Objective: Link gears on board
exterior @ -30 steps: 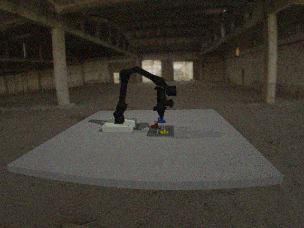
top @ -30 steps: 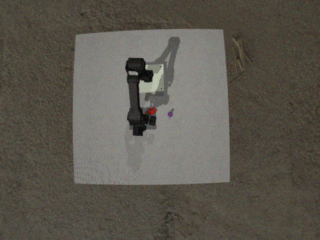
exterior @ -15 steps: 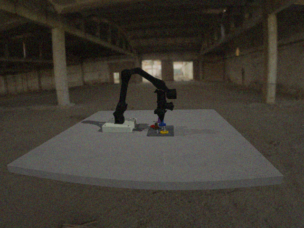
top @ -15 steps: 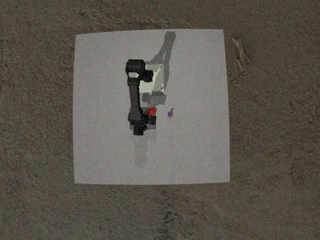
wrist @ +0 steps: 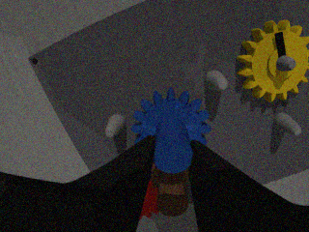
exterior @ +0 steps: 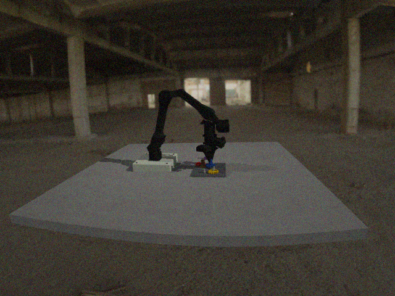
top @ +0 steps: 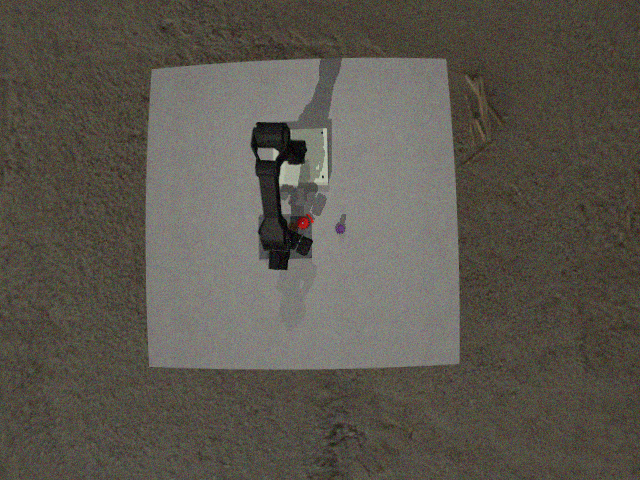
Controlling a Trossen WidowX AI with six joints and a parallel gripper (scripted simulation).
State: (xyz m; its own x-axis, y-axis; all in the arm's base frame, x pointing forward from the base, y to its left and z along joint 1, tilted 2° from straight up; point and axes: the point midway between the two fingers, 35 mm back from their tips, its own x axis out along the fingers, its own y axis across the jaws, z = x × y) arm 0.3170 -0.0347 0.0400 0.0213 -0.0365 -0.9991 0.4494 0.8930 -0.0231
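The brown gear is 4 cm behind my gripper tip, 2 cm below it and 1 cm to the left of it. Also, from my gripper tip: red gear: 6 cm behind, 5 cm to the left, 3 cm below; yellow gear: 8 cm to the right, 3 cm below, 2 cm ahead; blue gear: 1 cm below.
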